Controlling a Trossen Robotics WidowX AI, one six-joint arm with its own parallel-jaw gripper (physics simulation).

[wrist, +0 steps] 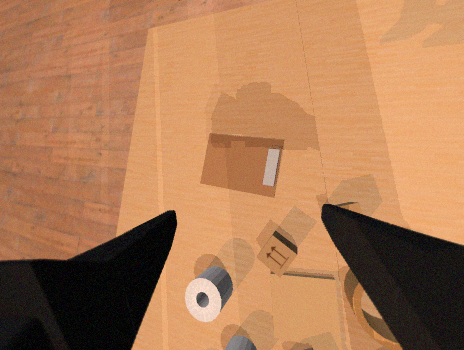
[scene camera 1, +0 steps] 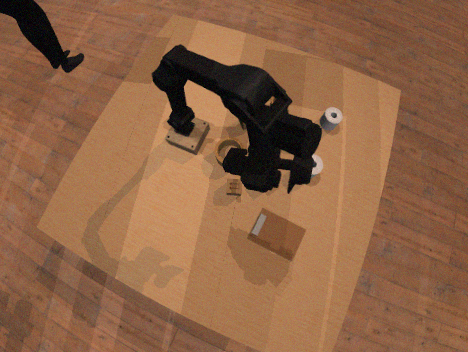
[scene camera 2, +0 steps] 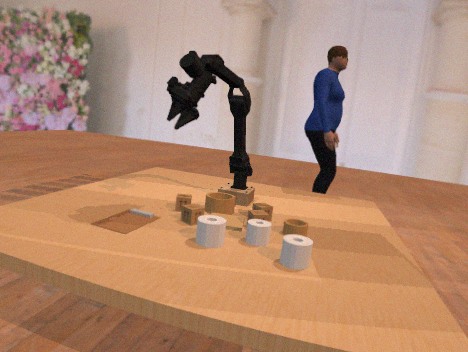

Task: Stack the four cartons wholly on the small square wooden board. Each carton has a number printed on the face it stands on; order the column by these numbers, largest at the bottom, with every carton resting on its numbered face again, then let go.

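Frame: origin at the arm's base, x left, y back, z up, level; metres.
Where they show: gripper, fingertip midpoint: (wrist: 248,214) (scene camera 2: 171,125); arm's base, link origin: (scene camera 1: 184,127) (scene camera 2: 239,187).
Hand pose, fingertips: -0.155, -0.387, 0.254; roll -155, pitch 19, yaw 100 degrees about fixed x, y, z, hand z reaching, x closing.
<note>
Each offset is from my fingertips to the centre of the thing, as dx, dy, dz.
My gripper (scene camera 2: 173,124) (wrist: 248,214) is open and empty, high above the table. The square wooden board {+0.201, +0.058, -0.305} (scene camera 2: 233,223) (wrist: 304,307) lies flat, partly hidden by a roll in scene camera 2. One carton {+0.101, +0.000, -0.284} (scene camera 2: 192,214) (wrist: 278,253) stands beside the board, arrows on a face. Another carton {+0.018, +0.108, -0.284} (scene camera 1: 234,187) (scene camera 2: 183,202) stands behind it in scene camera 2, mostly hidden by a finger in the wrist view. Two more cartons, one {+0.301, +0.177, -0.284} (scene camera 2: 262,207) behind the other {+0.307, +0.073, -0.284} (scene camera 2: 258,215), stand right of the board in scene camera 2. The printed numbers do not show. The arm hides several cartons in scene camera 1.
White rolls {+0.455, -0.149, -0.278} (scene camera 1: 328,122) {+0.212, -0.131, -0.276} (scene camera 2: 211,233) {+0.333, -0.053, -0.281} (scene camera 2: 258,234) (scene camera 2: 296,254) (wrist: 213,306) stand near the cartons. A large wooden ring {+0.136, +0.181, -0.281} (scene camera 2: 220,205) stands beside the board, a smaller ring {+0.434, +0.078, -0.290} (scene camera 2: 295,228) farther right. A brown clipboard {-0.075, -0.111, -0.305} (scene camera 1: 281,235) (scene camera 2: 120,222) (wrist: 237,167) lies flat.
</note>
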